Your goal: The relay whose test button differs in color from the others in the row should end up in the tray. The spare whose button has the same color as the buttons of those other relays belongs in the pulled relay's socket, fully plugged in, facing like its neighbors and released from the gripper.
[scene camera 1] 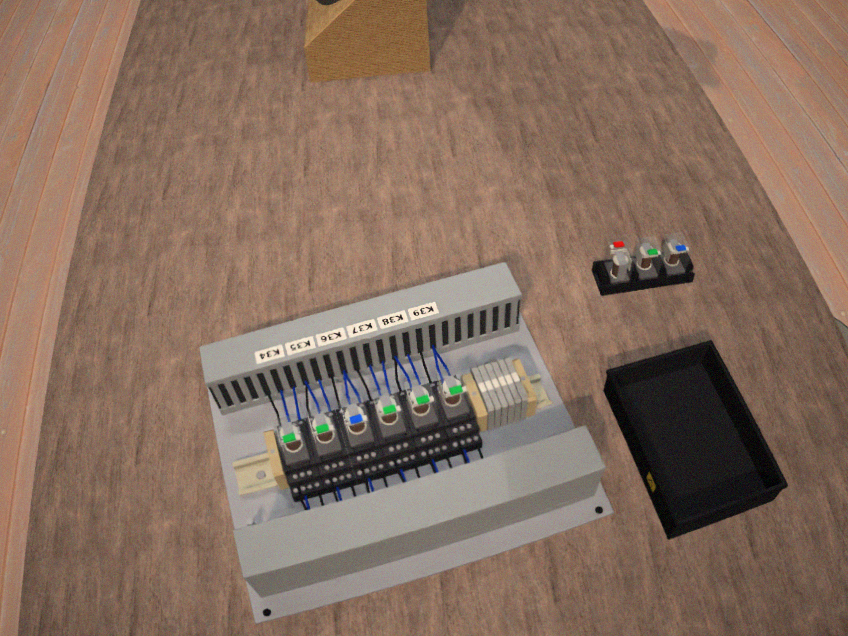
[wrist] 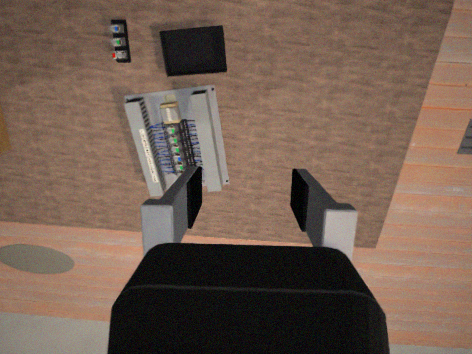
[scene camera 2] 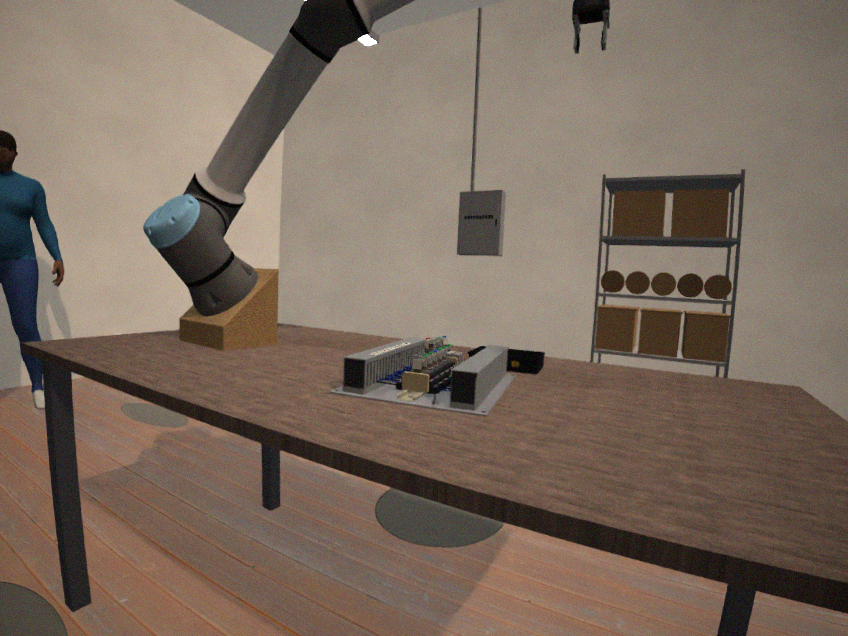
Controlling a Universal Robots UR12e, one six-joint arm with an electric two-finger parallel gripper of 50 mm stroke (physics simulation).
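Places are measured from the arm's base along level axes (x ahead, y left, z up), in metres.
Pixels of known places: gripper, between the fingertips: (wrist: pixel 246 186) (scene camera 2: pixel 589 48); arm's base, origin of its link: (scene camera 2: pixel 228 292).
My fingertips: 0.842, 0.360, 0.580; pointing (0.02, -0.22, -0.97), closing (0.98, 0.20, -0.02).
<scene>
Ahead of a thing's pixels: the offset from my fingertips to its top centre, as dx, dy, dz. "*": to the spot under its first point.
The blue-button relay @[-0.156, -0.311, -0.650] (scene camera 1: pixel 356 422) (wrist: pixel 178 159) sits in the row, third from the left in scene camera 1; the other relays in the row, such as the one beside it @[-0.165, -0.284, -0.650] (scene camera 1: pixel 389 414), have green buttons. Three spares stand in a black holder @[* -0.333, -0.071, -0.707] (scene camera 1: pixel 610 287): red-button @[-0.353, -0.062, -0.671] (scene camera 1: pixel 619 263), green-button @[-0.358, -0.031, -0.671] (scene camera 1: pixel 646 257) (wrist: pixel 119 42) and blue-button @[-0.364, +0.001, -0.671] (scene camera 1: pixel 675 255) (wrist: pixel 117 29). The black tray @[-0.156, -0.013, -0.684] (scene camera 1: pixel 698 438) (wrist: pixel 195 51) (scene camera 2: pixel 530 360) is empty. My gripper (scene camera 2: pixel 590 49) (wrist: pixel 246 186) is open and empty, high above the table, and does not show in scene camera 1.
Grey wire ducts @[-0.254, -0.315, -0.657] (scene camera 1: pixel 363 321) @[-0.076, -0.253, -0.657] (scene camera 1: pixel 424 503) run along both sides of the relay row on the mounting plate @[* -0.054, -0.240, -0.717] (scene camera 1: pixel 438 554). Terminal blocks @[-0.197, -0.192, -0.673] (scene camera 1: pixel 500 390) stand at the row's right end. Blue and black wires enter the sockets. A wooden block (scene camera 1: pixel 369 47) (scene camera 2: pixel 253 321) bears the arm's base.
</scene>
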